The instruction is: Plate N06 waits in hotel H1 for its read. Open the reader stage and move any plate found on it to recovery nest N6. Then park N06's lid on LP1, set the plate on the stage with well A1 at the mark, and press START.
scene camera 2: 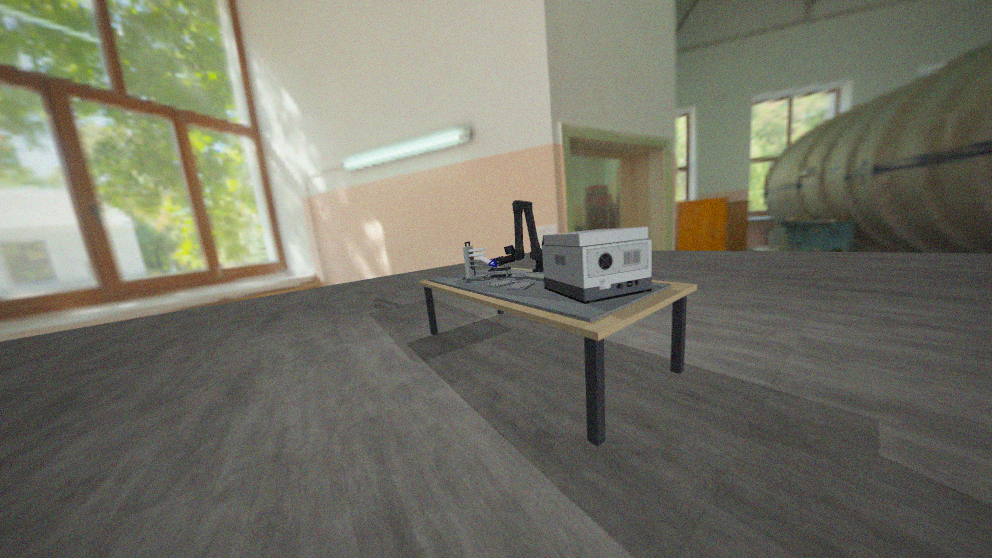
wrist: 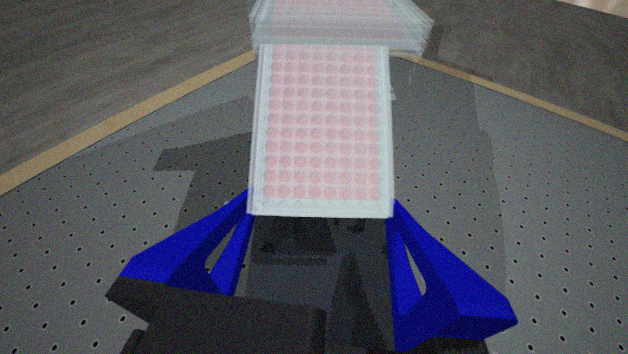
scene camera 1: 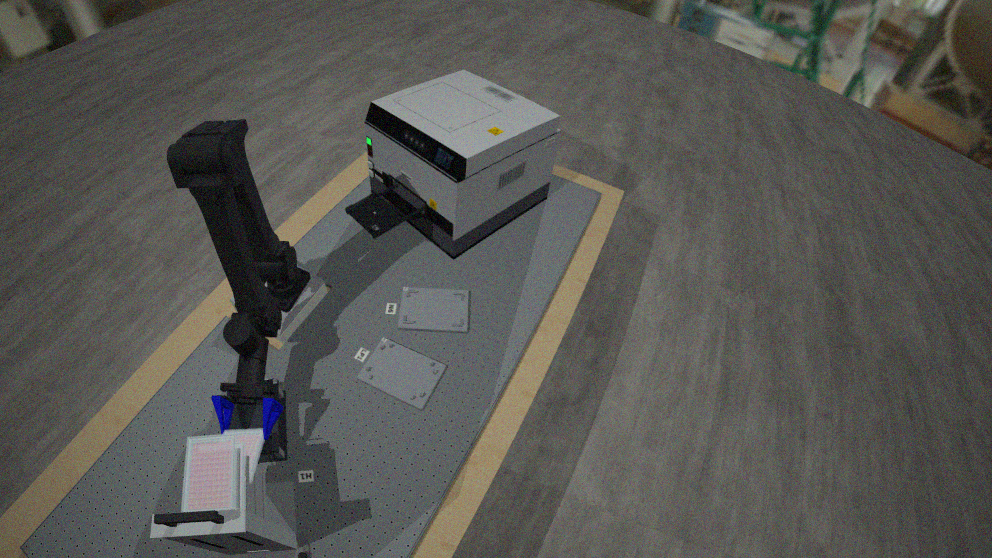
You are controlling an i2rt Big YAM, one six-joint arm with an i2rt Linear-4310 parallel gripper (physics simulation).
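Seen in the pictures: gripper, fingertip midpoint: (scene camera 2: pixel 490 263) (wrist: pixel 321 198) (scene camera 1: pixel 244 438); arm's base at its link origin: (scene camera 2: pixel 542 270) (scene camera 1: pixel 286 288).
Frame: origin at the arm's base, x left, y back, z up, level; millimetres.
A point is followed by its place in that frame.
My gripper (scene camera 1: pixel 244 433) {x -384, y -158, z 68 mm} (scene camera 2: pixel 493 263) {x -384, y -158, z 68 mm} (wrist: pixel 321 198) {x -384, y -158, z 68 mm} is shut on a clear lidded plate with pink wells (scene camera 1: pixel 252 447) {x -397, y -201, z 103 mm} (wrist: pixel 321 125) {x -411, y -173, z 102 mm}, gripped at its near end. The plate is level with the hotel H1 (scene camera 1: pixel 271 517) {x -491, y -238, z -30 mm} (scene camera 2: pixel 467 263) {x -505, y -297, z 88 mm}, whose stacked plates (scene camera 1: pixel 210 475) (wrist: pixel 340 25) show beyond it; whether the held plate is fully out of its slot is hard to tell. The reader (scene camera 1: pixel 457 138) {x 371, y -313, z 273 mm} (scene camera 2: pixel 600 260) {x 666, y -452, z 147 mm} has its black stage (scene camera 1: pixel 375 212) {x 266, y -132, z 67 mm} slid out, with no plate on it. The nest N6 (scene camera 1: pixel 434 309) {x 97, y -366, z -26 mm} and the lid park LP1 (scene camera 1: pixel 402 373) {x -89, y -360, z -28 mm} are bare grey pads. No lettering reads on the held plate.
The arm rises above the left side of the table in scene camera 1. A pale block (scene camera 1: pixel 303 315) {x -35, y -65, z -33 mm} lies beside the arm's base. The H1 label (scene camera 1: pixel 305 476) {x -385, y -261, z -38 mm} lies beside the hotel. A light wood edge (scene camera 1: pixel 530 374) {x 17, y -626, z -51 mm} (scene camera 2: pixel 541 319) {x 538, y -739, z -63 mm} borders the grey perforated board. The reader's green light (scene camera 1: pixel 369 141) {x 439, y -28, z 162 mm} is lit.
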